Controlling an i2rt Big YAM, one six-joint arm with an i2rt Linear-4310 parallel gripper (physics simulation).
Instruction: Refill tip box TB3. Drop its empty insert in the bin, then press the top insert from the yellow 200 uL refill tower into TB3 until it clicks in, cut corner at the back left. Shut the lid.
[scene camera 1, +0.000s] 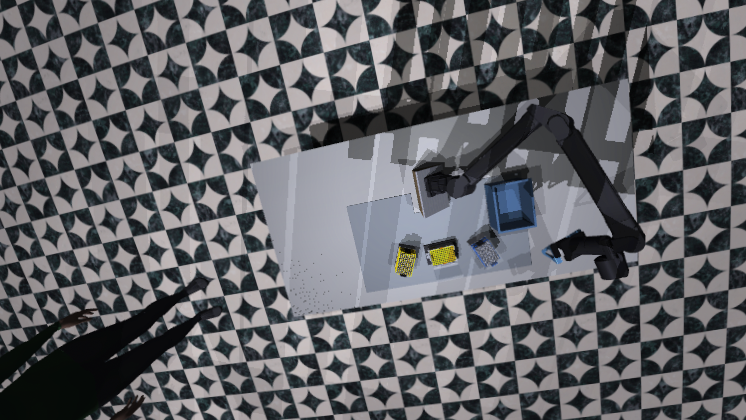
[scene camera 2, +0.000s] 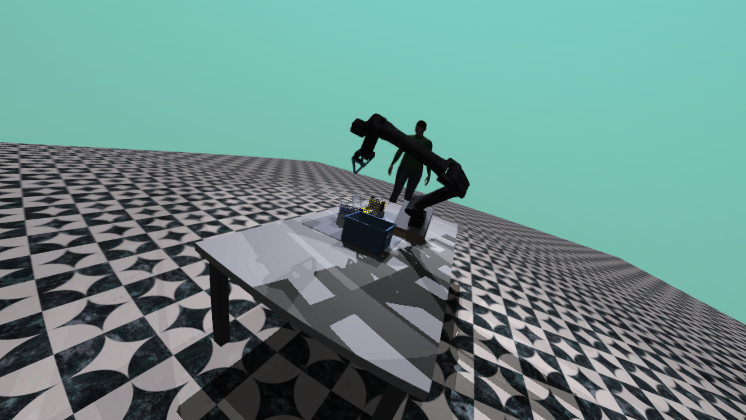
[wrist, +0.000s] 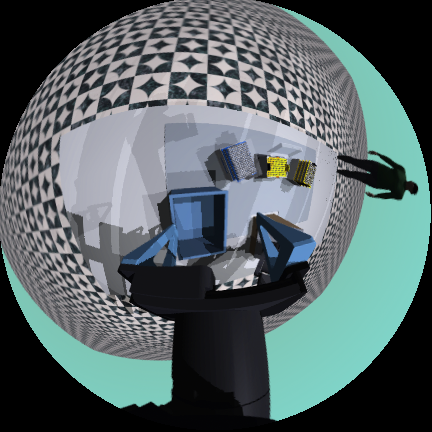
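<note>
My gripper (scene camera 1: 564, 243) (scene camera 2: 356, 168) (wrist: 214, 222) is open, with its two blue fingers wide apart and nothing between them. It hangs high above the table, beyond the blue bin from the tip boxes in scene camera 1. The blue bin (scene camera 1: 527, 204) (scene camera 2: 365, 233) (wrist: 215, 215) stands upright, and no insert shows inside it. A box with a yellow perforated insert (scene camera 1: 442, 255) (wrist: 276, 166) sits in the middle of the row; I cannot read whether it is TB3. A taller yellow and black stack (scene camera 1: 405, 260) (wrist: 304, 172), which looks like the yellow refill tower, stands beside it. Cut corners are too small to tell.
A blue-edged box or stack with a grey perforated top (scene camera 1: 486, 251) (wrist: 239, 160) stands at the other end of the row. The row stands on a grey-blue mat (scene camera 1: 375, 271). The arm's base is on a grey block (scene camera 1: 435, 203). A person (scene camera 2: 412, 161) (wrist: 382, 175) is beyond the table.
</note>
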